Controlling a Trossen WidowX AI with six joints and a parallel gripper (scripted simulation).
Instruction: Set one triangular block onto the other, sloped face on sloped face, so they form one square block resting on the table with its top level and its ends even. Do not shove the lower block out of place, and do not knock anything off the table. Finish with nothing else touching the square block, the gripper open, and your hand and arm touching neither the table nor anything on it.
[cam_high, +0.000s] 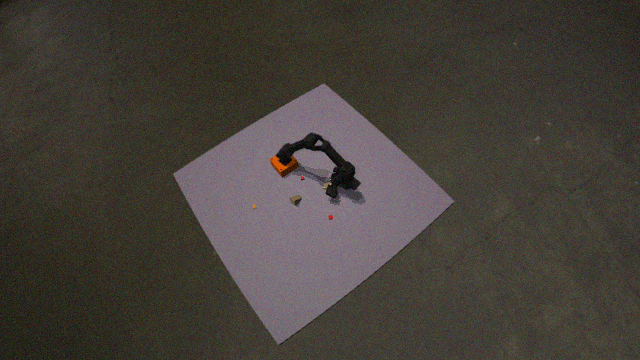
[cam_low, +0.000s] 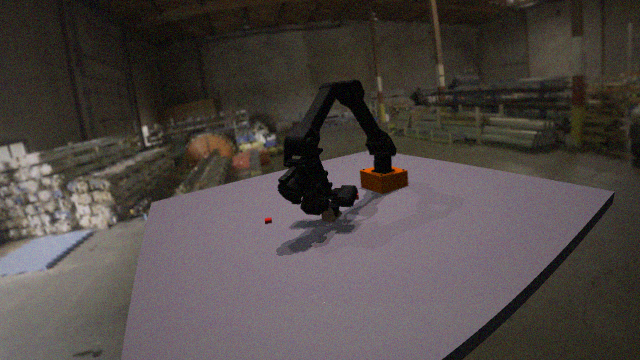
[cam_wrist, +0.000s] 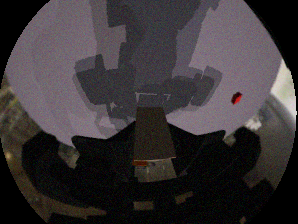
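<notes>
Right now my gripper tip is 16 cm past the small red cube and 6 cm to the left of it. The rest, counted from my gripper tip: small orange piece: 38 cm to the right, 26 cm behind, 1 cm below; then tan triangular block: 1 cm ahead, 1 cm above.
</notes>
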